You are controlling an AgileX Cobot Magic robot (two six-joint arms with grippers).
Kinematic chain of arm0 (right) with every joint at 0, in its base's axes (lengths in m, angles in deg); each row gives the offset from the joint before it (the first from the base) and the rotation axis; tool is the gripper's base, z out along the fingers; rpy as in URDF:
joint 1: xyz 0 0 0.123 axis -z
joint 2: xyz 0 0 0 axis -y
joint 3: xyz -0.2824 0 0.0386 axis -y
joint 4: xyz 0.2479 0 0.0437 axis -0.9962 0 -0.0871
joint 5: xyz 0 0 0 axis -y
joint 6: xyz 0.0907 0 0.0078 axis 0.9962 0 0.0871
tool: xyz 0 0 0 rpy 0 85 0
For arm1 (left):
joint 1: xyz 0 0 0.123 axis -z
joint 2: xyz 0 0 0 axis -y
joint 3: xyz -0.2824 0 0.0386 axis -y
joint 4: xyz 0.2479 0 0.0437 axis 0.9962 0 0.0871
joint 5: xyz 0 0 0 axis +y
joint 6: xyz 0.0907 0 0.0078 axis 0.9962 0 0.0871
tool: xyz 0 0 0 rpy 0 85 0
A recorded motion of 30 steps. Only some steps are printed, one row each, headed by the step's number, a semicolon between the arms.
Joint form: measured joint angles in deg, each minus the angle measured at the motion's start. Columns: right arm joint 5, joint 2, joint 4, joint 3, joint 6, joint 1; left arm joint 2, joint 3, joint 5, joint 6, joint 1, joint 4.
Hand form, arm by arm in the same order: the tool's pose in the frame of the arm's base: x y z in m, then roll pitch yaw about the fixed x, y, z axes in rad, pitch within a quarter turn. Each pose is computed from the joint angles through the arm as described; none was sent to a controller.
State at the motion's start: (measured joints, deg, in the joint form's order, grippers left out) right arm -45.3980 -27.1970 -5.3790 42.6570 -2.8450 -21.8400; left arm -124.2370 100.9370 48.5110 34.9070 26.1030 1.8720
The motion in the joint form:
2: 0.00 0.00 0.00 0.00 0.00 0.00; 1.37 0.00 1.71 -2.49 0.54 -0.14
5: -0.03 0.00 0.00 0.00 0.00 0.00; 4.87 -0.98 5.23 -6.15 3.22 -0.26
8: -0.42 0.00 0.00 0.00 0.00 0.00; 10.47 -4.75 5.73 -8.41 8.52 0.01
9: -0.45 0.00 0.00 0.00 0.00 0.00; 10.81 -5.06 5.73 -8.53 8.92 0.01
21: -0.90 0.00 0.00 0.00 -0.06 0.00; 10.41 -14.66 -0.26 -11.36 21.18 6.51
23: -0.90 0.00 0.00 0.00 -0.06 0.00; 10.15 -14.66 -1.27 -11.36 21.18 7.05
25: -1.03 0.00 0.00 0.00 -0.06 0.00; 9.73 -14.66 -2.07 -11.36 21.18 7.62
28: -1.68 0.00 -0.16 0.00 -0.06 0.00; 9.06 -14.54 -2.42 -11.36 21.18 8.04
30: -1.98 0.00 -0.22 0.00 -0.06 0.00; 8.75 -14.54 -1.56 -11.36 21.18 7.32
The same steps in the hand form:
2: 0.0684 0.0340 0.3564 3.0396 1.1364 -2.7992; 0.4185 -0.2076 0.2033 2.8945 0.3174 2.0564
5: 0.0684 0.0340 0.3563 3.0397 1.1359 -2.7991; 0.3970 -0.2206 0.2245 2.9264 0.3183 2.0810
8: 0.0681 0.0339 0.3558 3.0408 1.1291 -2.7975; 0.3588 -0.2448 0.2490 2.9230 0.3445 2.0229
9: 0.0681 0.0339 0.3557 3.0409 1.1286 -2.7974; 0.3560 -0.2465 0.2500 2.9234 0.3454 2.0180
21: 0.0678 0.0338 0.3551 3.0443 1.1209 -2.7931; 0.2919 -0.3015 0.2045 2.8787 0.2441 1.7939
23: 0.0678 0.0338 0.3551 3.0443 1.1209 -2.7931; 0.2935 -0.3026 0.2032 2.8652 0.2514 1.7845
25: 0.0677 0.0338 0.3549 3.0446 1.1186 -2.7926; 0.2951 -0.3035 0.2006 2.8544 0.2527 1.7759
28: 0.0672 0.0339 0.3540 3.0404 1.1072 -2.7944; 0.2966 -0.3046 0.1965 2.8508 0.2464 1.7711
30: 0.0669 0.0339 0.3536 3.0390 1.1020 -2.7948; 0.2955 -0.3043 0.1936 2.8707 0.2344 1.7832

